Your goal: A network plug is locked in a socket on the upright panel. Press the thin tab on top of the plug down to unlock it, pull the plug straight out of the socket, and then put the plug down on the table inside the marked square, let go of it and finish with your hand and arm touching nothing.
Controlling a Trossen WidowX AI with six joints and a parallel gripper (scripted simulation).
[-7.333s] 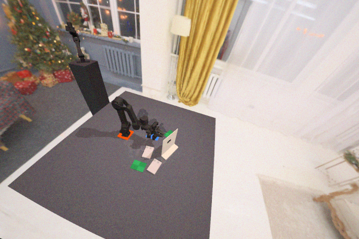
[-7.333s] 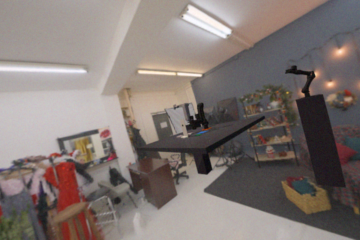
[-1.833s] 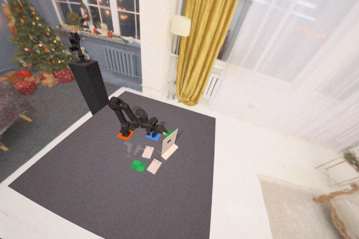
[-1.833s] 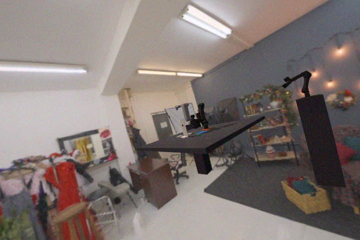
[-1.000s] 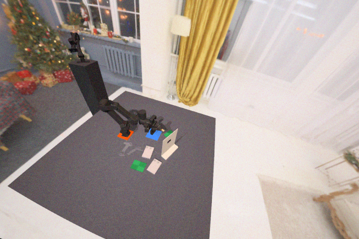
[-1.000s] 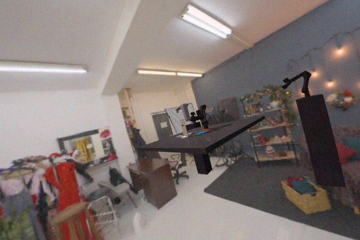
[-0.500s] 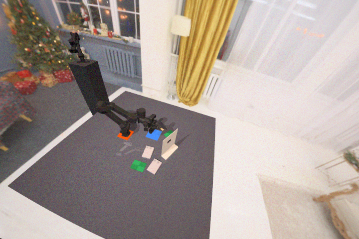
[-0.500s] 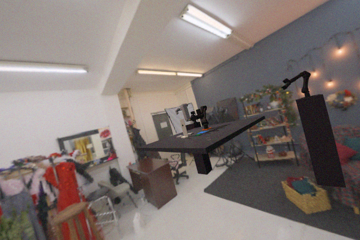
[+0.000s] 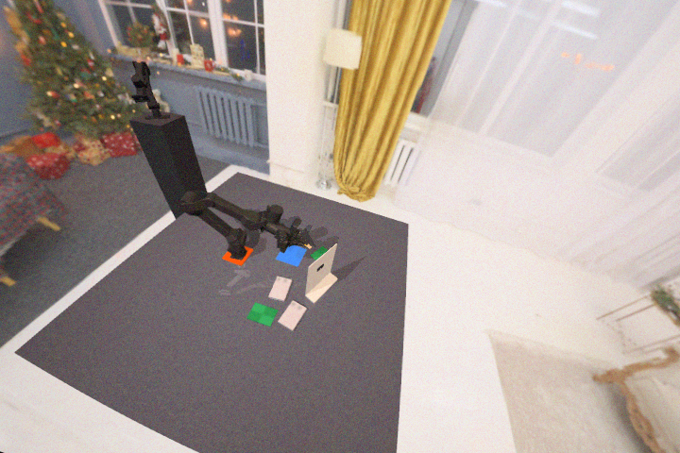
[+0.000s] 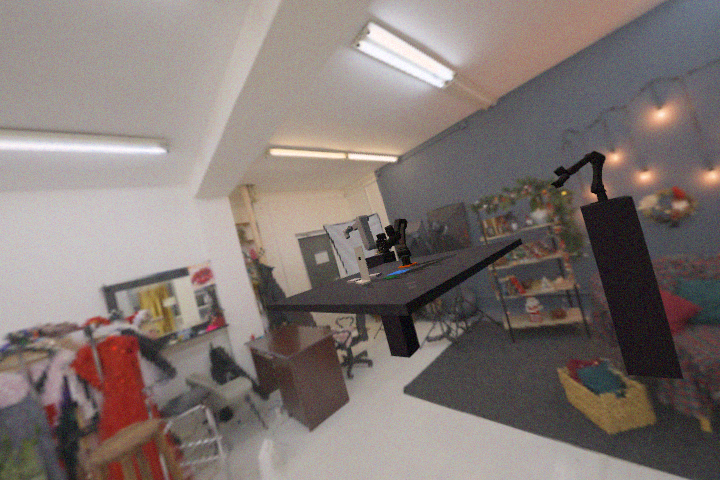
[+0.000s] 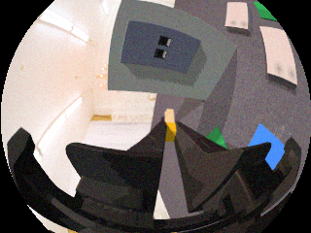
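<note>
Right now my gripper tip is 16 cm above the marked square, 9 cm past it and 5 cm to the right of it. Round my gripper tip: upright panel (10 cm to the right, 9 cm ahead, 6 cm below).
</note>
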